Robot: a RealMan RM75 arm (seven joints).
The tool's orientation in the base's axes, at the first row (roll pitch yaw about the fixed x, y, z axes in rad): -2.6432, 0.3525, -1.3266
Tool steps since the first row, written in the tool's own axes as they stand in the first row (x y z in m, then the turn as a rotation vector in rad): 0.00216, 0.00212, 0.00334, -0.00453, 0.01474, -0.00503; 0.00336, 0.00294, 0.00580, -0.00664, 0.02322, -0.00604; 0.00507, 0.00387, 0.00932, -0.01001, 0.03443, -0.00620; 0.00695, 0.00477, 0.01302, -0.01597, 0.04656, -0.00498; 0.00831, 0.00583, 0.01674, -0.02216, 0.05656, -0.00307; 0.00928, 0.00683, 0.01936, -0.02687, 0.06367, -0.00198
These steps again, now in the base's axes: -0.00010, -0.00071, -0.00445, -0.01614, 0.00129, -0.00090; 0.00040, -0.00084, -0.00726, -0.02458, 0.00236, -0.00315; 0.00134, -0.00100, -0.01117, -0.03541, 0.00478, -0.00688; 0.00241, -0.00124, -0.01527, -0.04711, 0.01007, -0.01127; 0.00322, -0.00101, -0.01928, -0.05669, 0.01597, -0.01519; 0.00357, -0.00087, -0.02223, -0.06368, 0.02033, -0.01765
